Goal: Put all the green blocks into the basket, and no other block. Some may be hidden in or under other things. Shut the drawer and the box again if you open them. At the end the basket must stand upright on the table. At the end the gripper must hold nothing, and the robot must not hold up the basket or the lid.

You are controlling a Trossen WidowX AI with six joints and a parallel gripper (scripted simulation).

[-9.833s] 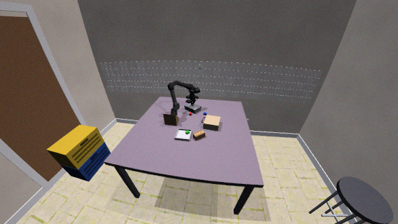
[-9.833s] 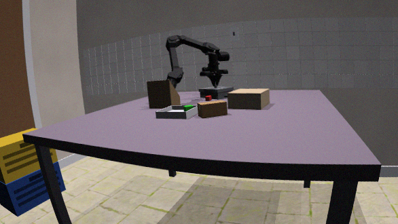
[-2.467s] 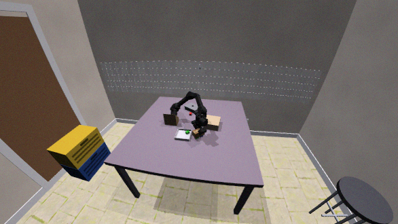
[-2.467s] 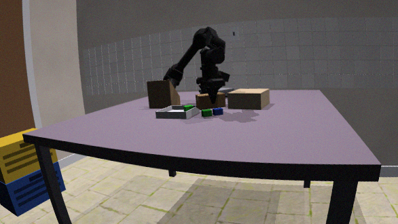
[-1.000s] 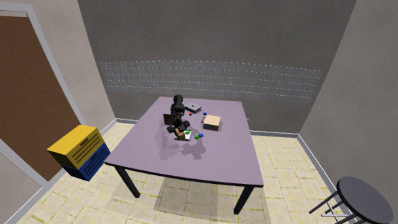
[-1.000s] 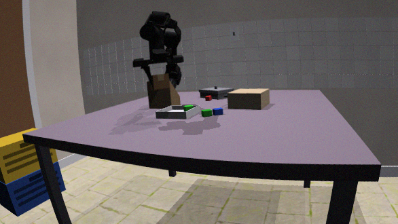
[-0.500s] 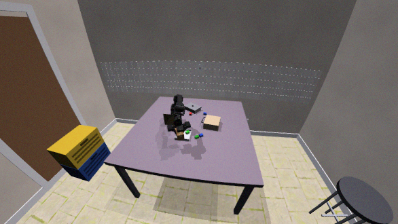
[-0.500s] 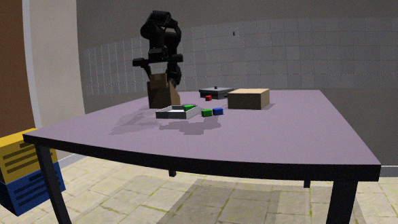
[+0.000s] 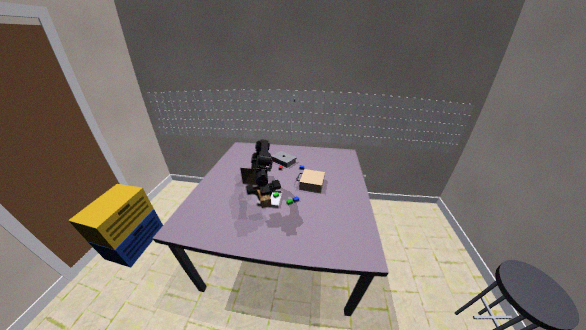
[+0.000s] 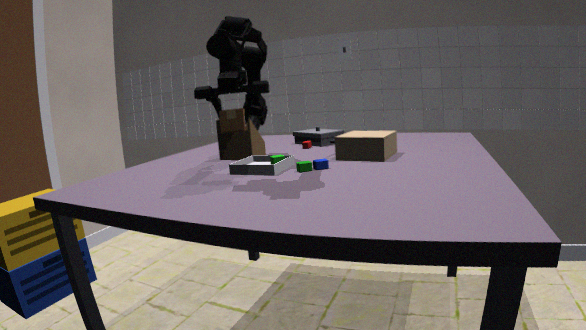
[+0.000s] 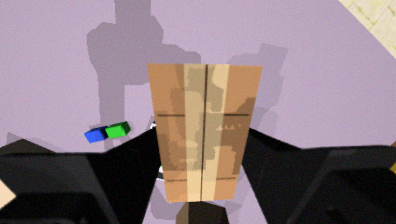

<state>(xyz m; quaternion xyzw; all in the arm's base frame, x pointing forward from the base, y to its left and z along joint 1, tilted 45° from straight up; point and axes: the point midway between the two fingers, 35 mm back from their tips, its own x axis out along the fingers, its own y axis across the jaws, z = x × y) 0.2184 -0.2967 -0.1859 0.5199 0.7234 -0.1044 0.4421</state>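
The tray is 17 cm below my hand, 16 cm to the left of it and 3 cm behind it. Round my hand: small brown box 2 cm below; red block 54 cm to the left, 17 cm below, 7 cm behind; flat lid 67 cm to the left, 13 cm below, 8 cm behind.
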